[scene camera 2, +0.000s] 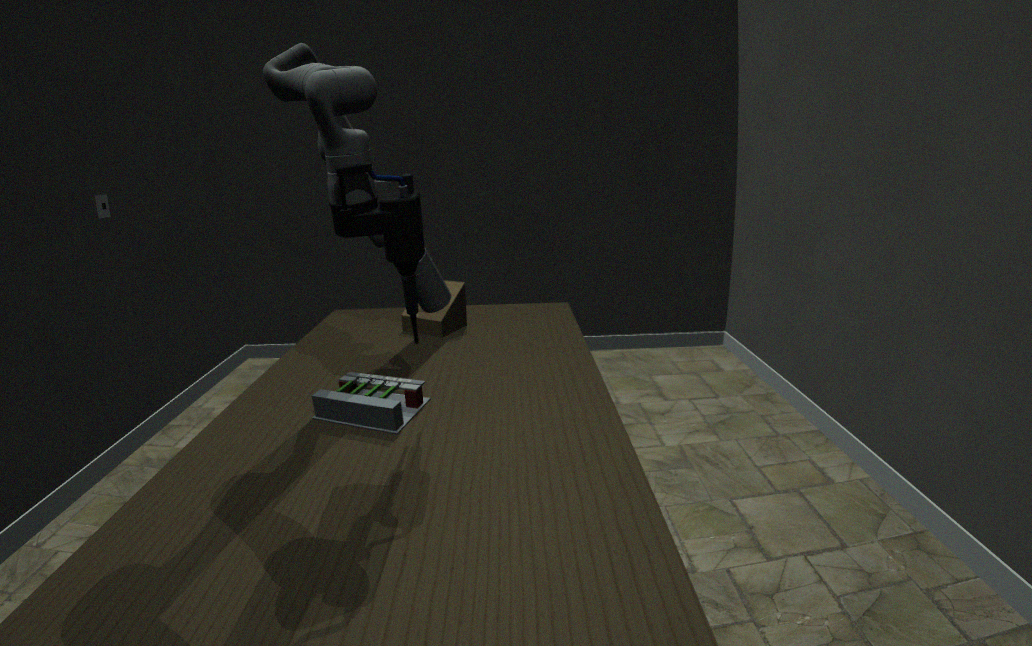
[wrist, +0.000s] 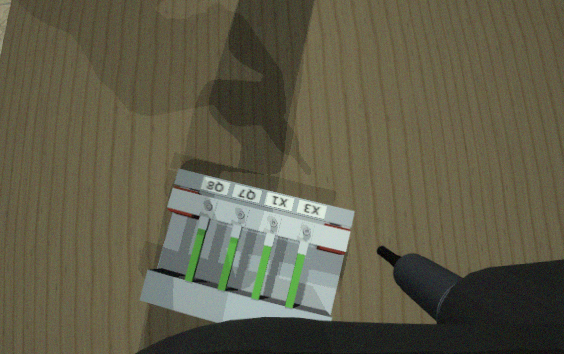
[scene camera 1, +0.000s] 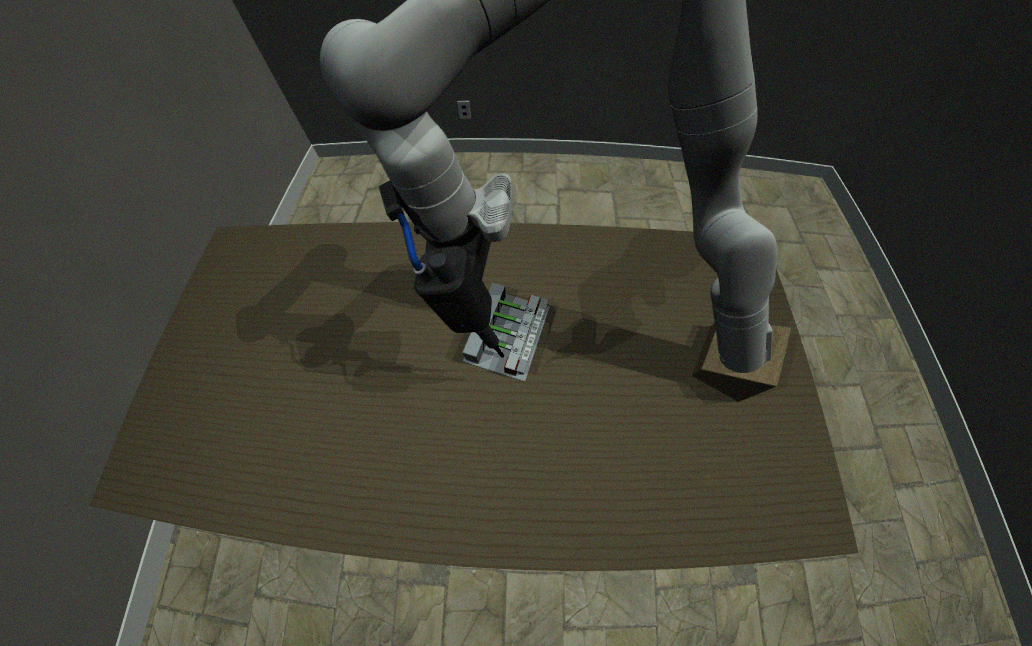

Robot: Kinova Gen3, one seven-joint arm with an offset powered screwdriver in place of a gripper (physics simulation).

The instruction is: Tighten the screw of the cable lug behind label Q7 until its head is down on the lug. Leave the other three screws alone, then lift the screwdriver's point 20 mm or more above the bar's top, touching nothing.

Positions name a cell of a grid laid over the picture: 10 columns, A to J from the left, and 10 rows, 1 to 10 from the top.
In view: a grey block (scene camera 1: E6), a bar (wrist: F7), a label strip (wrist: D6) and a base plate (wrist: F8).
The grey block shows as well in the wrist view (wrist: D9).
